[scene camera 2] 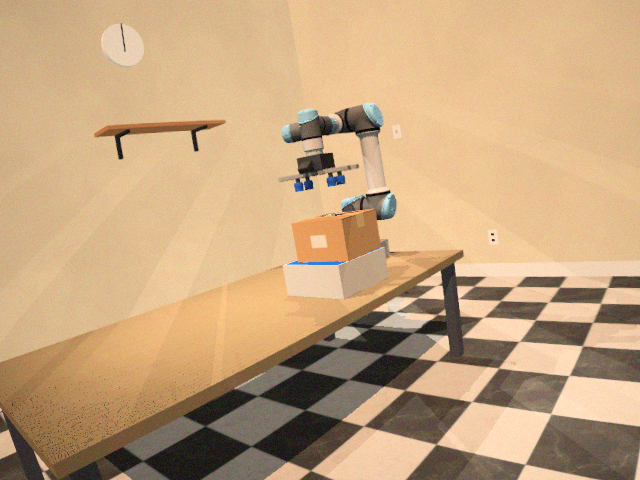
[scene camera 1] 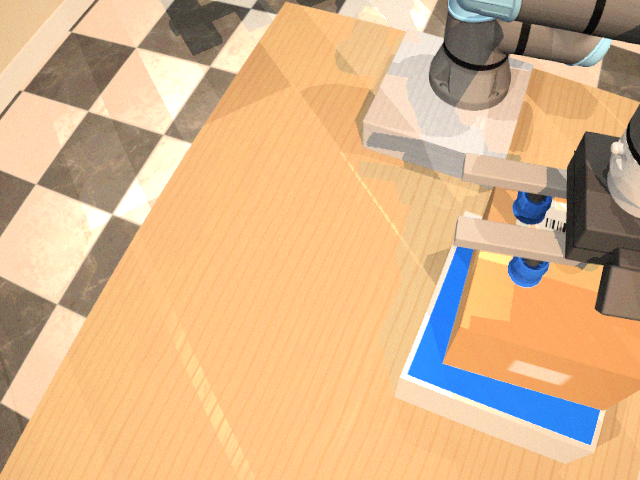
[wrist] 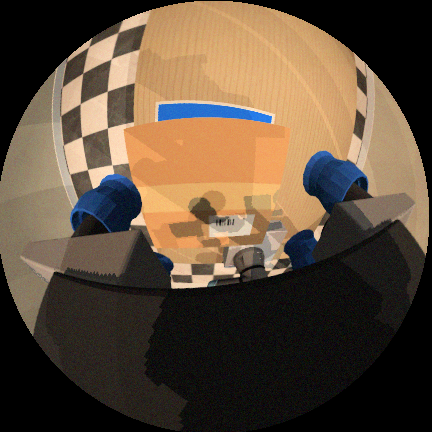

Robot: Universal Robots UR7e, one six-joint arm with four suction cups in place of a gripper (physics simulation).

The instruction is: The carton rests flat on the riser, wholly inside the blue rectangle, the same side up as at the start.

Labels:
My suction head (scene camera 1: 528, 212): 61 cm from the lens. A carton (scene camera 1: 548, 338): 71 cm from the lens. The marked spots on the carton and my suction head are 17 cm apart.

